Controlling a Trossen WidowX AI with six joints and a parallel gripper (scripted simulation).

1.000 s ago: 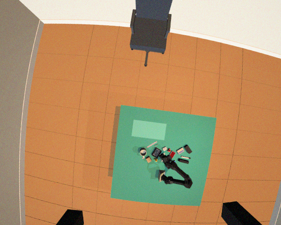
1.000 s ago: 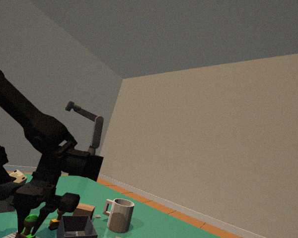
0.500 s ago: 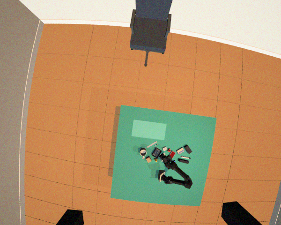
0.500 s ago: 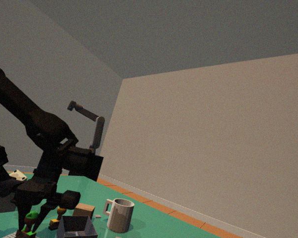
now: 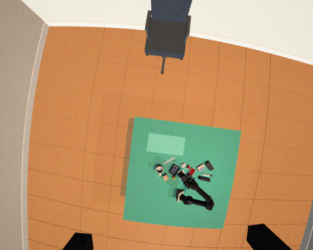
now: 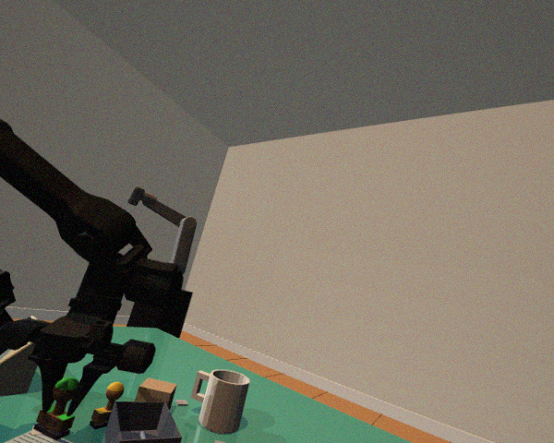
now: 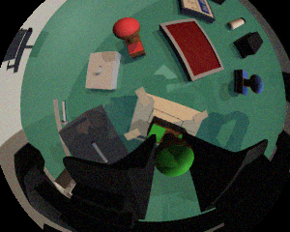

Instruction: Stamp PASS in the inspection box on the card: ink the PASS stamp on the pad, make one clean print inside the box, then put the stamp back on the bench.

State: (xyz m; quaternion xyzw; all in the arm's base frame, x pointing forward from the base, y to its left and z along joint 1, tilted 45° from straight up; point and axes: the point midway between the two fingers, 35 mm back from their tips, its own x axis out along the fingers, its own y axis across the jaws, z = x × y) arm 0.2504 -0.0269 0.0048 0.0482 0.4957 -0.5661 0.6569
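My gripper tip is 1 cm past the striped card and 5 cm above it. Also, from my gripper tip: red ink pad 3 cm ahead, 11 cm to the right, 5 cm below; dark tray 6 cm ahead, 9 cm to the left, 4 cm below; red-knobbed stamp 9 cm ahead, 7 cm to the right, 3 cm below.
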